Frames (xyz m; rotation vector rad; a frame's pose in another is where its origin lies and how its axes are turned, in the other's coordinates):
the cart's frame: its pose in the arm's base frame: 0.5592 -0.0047 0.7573 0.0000 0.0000 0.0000
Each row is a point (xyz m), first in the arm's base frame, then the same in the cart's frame.
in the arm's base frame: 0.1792 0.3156 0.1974
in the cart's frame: -0.3800 0.3203 -0.5599
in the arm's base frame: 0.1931 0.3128 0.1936
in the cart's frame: -0.3661 0.3175 -0.5637
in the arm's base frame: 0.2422 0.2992 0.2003
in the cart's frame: -0.3170 0.3039 -0.5570
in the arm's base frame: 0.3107 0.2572 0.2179
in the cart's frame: -0.2485 0.2619 -0.5394
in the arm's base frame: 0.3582 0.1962 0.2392
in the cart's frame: -0.2010 0.2009 -0.5181
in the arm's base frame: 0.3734 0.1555 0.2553
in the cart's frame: -0.1858 0.1602 -0.5020
